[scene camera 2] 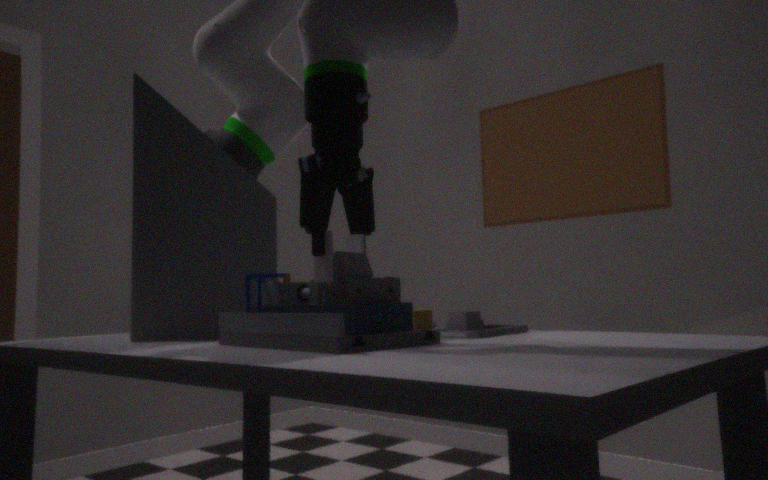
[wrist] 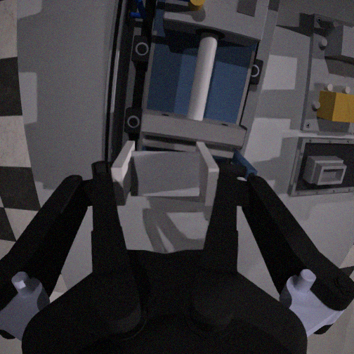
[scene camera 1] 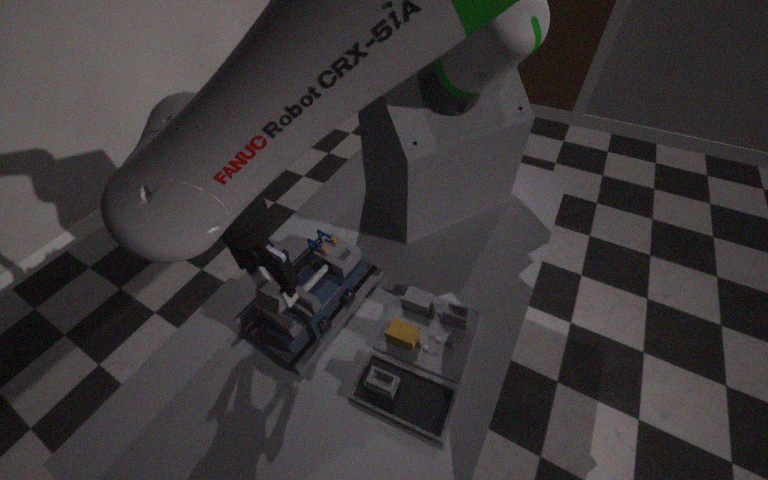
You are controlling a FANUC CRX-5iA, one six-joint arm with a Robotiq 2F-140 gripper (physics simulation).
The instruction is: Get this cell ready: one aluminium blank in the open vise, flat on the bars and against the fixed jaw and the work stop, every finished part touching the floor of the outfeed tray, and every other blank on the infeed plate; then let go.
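Frame: origin at the arm's base, x ahead, y left, z up, level; millimetres.
Where they show: gripper, fingertip midpoint: [scene camera 1: 280, 295]; arm's base, origin of the base link: [scene camera 2: 224, 168] [scene camera 1: 449, 83].
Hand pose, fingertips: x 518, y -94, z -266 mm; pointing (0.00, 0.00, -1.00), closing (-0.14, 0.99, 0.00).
Observation:
Things, the pixels of their centre, and the offset from my fingertips. "spot": a spot on its surface instead.
- grey aluminium blank, body centre: [scene camera 2: 346, 269] [scene camera 1: 274, 296] dy +2, dx +13, dz +17 mm
- blue vise, body centre: [scene camera 2: 324, 311] [scene camera 1: 311, 289] dy +18, dx -64, dz -42 mm
- finished part, body centre: [scene camera 2: 465, 322] [scene camera 1: 381, 381] dy +264, dx +5, dz -68 mm
- infeed plate, body centre: [scene camera 1: 428, 329] dy +280, dx -148, dz -88 mm
- yellow block, body centre: [scene camera 2: 414, 320] [scene camera 1: 402, 334] dy +245, dx -97, dz -66 mm
- pale screw, surface spot: [scene camera 1: 314, 278] spot: dy +27, dx -76, dz -6 mm
My gripper [scene camera 1: 276, 287] [scene camera 2: 339, 257] [wrist: 164, 155] is shut on a grey aluminium blank [scene camera 2: 352, 264] [wrist: 165, 175], with a pale finger on each side. The blank is at the jaw end of the blue vise [scene camera 1: 325, 287] [scene camera 2: 376, 316] [wrist: 167, 75]. In scene camera 2 it looks slightly tilted, its lower edge near the jaw tops; contact with bars, fixed jaw and stop is hidden. A finished part [scene camera 1: 381, 383] [wrist: 325, 170] with a pocket lies in the dark outfeed tray [scene camera 1: 421, 406] [wrist: 330, 149]. Grey blocks [scene camera 1: 417, 301] [scene camera 1: 453, 315] stand on the infeed plate [scene camera 1: 444, 361] [wrist: 311, 75]; the second's dark top is unclear.
A yellow block [scene camera 1: 402, 333] [scene camera 2: 422, 319] [wrist: 336, 106] stands on the infeed plate. A pale screw [scene camera 1: 314, 278] [wrist: 203, 77] runs along the vise. A small blue piece [wrist: 245, 163] juts beside the jaws. The robot's pedestal [scene camera 1: 458, 181] stands behind the vise.

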